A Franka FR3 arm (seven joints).
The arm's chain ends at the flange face. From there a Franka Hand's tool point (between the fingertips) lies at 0.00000 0.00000 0.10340 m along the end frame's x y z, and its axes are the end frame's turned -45 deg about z.
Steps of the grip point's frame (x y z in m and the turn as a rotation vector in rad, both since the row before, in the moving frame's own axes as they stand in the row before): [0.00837, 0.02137, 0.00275, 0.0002, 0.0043, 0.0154]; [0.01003, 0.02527, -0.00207, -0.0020, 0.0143, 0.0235]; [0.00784, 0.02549, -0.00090, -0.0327, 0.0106, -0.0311]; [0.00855, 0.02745, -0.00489, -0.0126, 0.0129, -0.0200]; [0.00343, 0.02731, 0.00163, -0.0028, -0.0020, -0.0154]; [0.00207, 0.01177, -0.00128, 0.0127, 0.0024, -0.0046]
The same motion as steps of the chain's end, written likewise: [0.02073, 0.00952, 0.00275, 0.0032, 0.0029, 0.0154]; [0.02376, 0.01166, -0.00206, 0.0087, 0.0115, 0.0235]; [0.02038, 0.01091, -0.00084, -0.0156, 0.0306, -0.0311]; [0.02359, 0.01340, -0.00487, 0.0002, 0.0180, -0.0200]; [0.02168, 0.01654, 0.00163, -0.0034, 0.0006, -0.0154]; [0.01054, 0.00796, -0.00127, 0.0107, -0.0073, -0.0046]
